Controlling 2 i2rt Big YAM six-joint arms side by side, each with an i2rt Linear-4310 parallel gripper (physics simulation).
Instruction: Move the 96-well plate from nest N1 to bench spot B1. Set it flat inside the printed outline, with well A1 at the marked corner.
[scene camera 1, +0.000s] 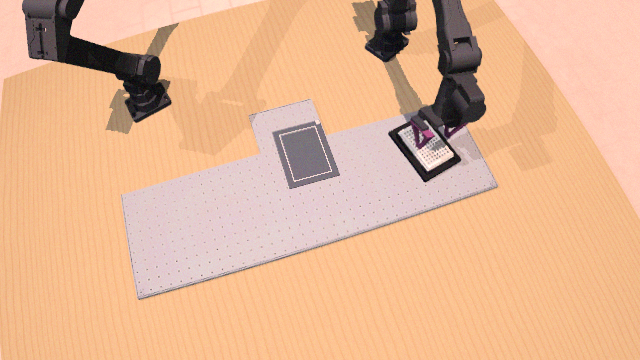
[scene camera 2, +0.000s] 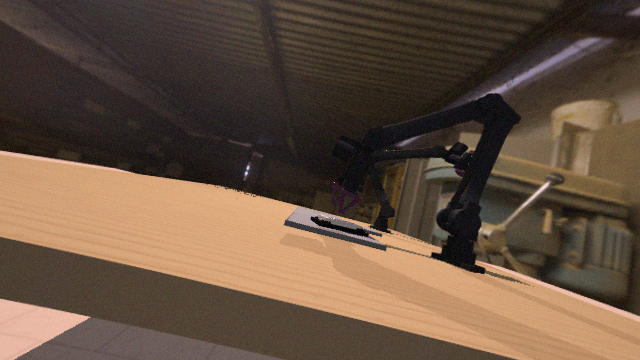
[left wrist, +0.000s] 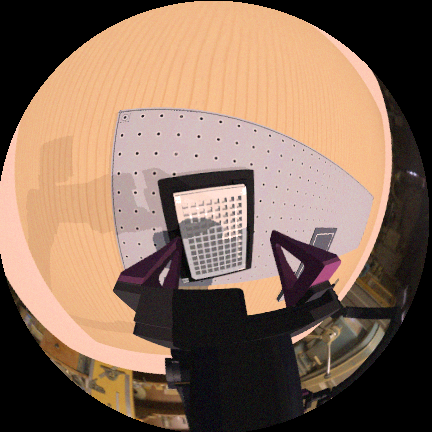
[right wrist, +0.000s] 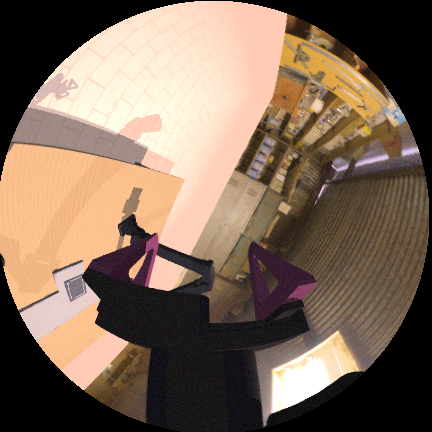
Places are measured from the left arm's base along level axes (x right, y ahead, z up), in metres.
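Pixels of known places: left gripper, fingertip midpoint: (scene camera 1: 432, 142) (scene camera 2: 336, 208) (left wrist: 226, 238); right gripper, fingertip midpoint: (right wrist: 204, 242); left arm's base, link origin: (scene camera 1: 386, 45) (scene camera 2: 456, 264) (right wrist: 126, 224); right arm's base, link origin: (scene camera 1: 148, 103) (scene camera 2: 379, 230).
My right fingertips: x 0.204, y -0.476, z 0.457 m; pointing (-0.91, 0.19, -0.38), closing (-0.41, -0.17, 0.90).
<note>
Ahead of a thing's pixels: the offset from my right fingertips to its top centre. "spot": to the spot under its first point. Level surfaces: height alone.
The white 96-well plate {dx +0.018, dy +0.778, dz -0.418 m} (scene camera 1: 436, 160) (left wrist: 220, 245) sits in the black nest {dx +0.019, dy +0.779, dz -0.426 m} (scene camera 1: 407, 154) (left wrist: 205, 179) at the right end of the board in scene camera 1. My left gripper (scene camera 1: 433, 141) (scene camera 2: 342, 206) (left wrist: 226, 238) is open and empty above the plate, its purple fingers apart on either side of it. Bench spot B1 {spot: dx +0.241, dy +0.571, dz -0.442 m} (scene camera 1: 306, 152) (left wrist: 324, 239) (right wrist: 75, 288) is a dark pad with a white printed outline and a small pale mark at its top right corner in scene camera 1. My right gripper (right wrist: 204, 242) is open and empty, raised far from the plate. The well labels are too small to read.
A light grey perforated board {dz -0.443 m} (scene camera 1: 215, 225) (left wrist: 300, 180) (scene camera 2: 297, 217) lies on the wooden table {dz -0.457 m} (scene camera 1: 375, 300) and carries the nest and the pad. The right arm's base (scene camera 1: 147, 102) stands behind the board at the left in scene camera 1, the left arm's base (scene camera 1: 387, 47) at the top.
</note>
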